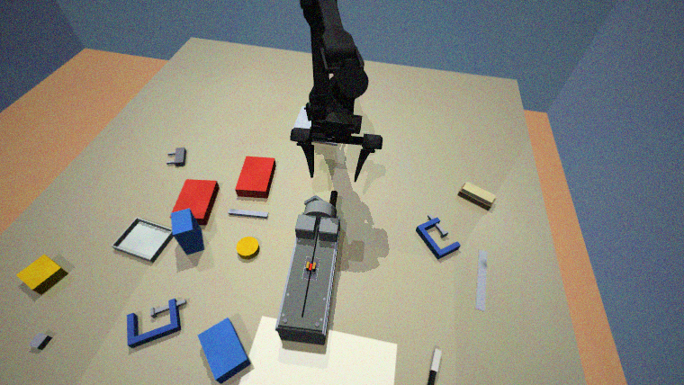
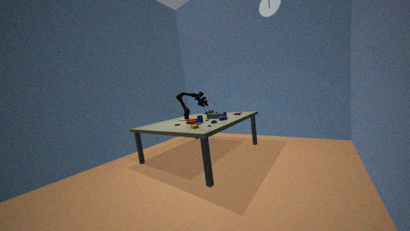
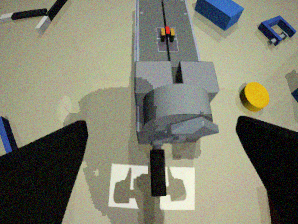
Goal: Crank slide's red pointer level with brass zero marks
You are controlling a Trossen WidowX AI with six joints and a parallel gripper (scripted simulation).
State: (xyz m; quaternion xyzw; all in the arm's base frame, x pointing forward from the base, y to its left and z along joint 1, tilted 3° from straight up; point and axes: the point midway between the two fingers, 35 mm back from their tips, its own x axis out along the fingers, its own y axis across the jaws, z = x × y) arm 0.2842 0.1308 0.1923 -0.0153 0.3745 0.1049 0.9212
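Right now my gripper tip is 2 cm past the dark crank handle, 1 cm to the left of it and 10 cm above it. The rest, counted from my gripper tip: tan block 20 cm behind, 34 cm to the left, 15 cm below; red pointer 17 cm ahead, 1 cm to the left, 9 cm below; grey strip 3 cm ahead, 37 cm to the left, 17 cm below.
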